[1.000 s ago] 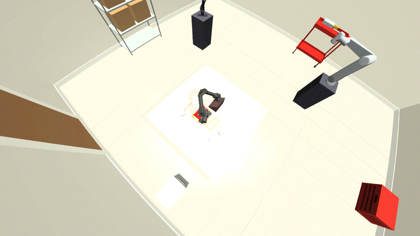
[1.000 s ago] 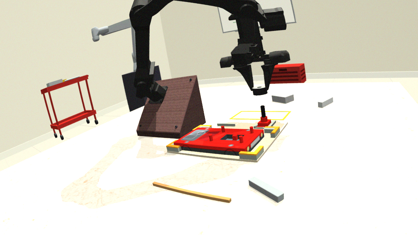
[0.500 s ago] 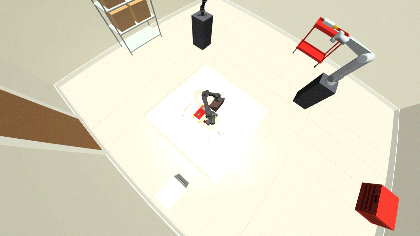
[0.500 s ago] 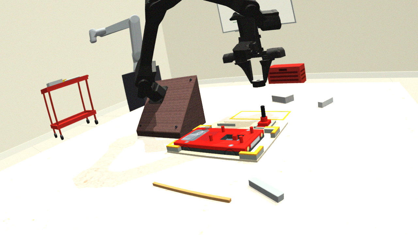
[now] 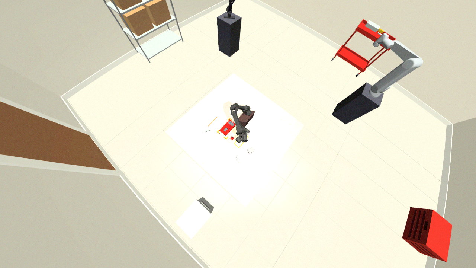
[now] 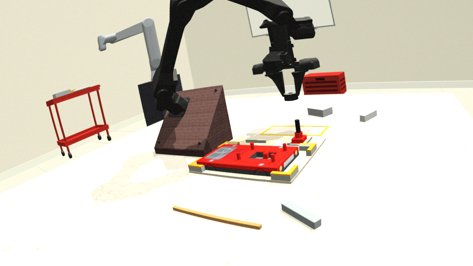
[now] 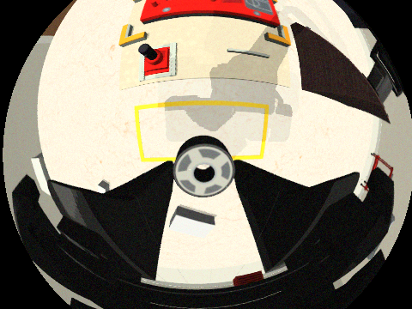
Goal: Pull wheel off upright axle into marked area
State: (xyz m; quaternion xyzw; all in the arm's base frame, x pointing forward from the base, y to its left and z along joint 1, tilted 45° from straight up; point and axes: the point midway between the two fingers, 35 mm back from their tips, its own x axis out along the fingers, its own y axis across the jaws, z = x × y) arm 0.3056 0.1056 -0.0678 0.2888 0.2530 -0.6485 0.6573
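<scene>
Right now the wheel is right at my gripper tip. From my gripper tip the other things lie so: black upright axle 10 cm to the right, 6 cm below, 5 cm ahead; wooden stick 44 cm to the right, 10 cm below, 4 cm ahead.
</scene>
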